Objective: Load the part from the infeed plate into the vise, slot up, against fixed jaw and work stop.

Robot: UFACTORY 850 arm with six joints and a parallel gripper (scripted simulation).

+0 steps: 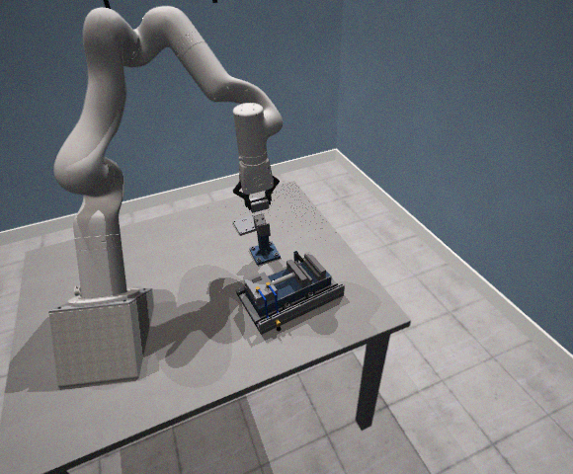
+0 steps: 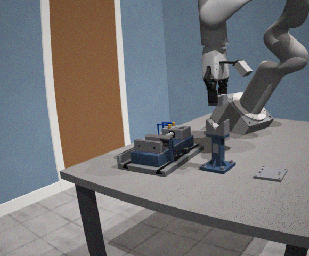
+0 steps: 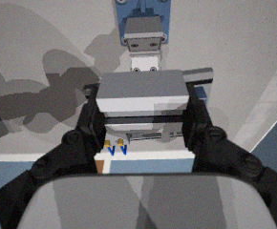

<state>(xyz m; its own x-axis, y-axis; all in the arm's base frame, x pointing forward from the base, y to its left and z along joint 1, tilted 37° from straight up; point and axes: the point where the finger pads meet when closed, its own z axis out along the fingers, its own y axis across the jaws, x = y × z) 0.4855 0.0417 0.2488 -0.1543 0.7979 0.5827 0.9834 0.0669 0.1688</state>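
My gripper is now 14 cm short of the fixed jaw, 19 cm to the left of it and 16 cm above it. The rest, counted from my hand: part (1 cm below); then moving jaw (8 cm ahead, 20 cm to the right, 16 cm below); then work stop (10 cm ahead, 15 cm to the right, 15 cm below).
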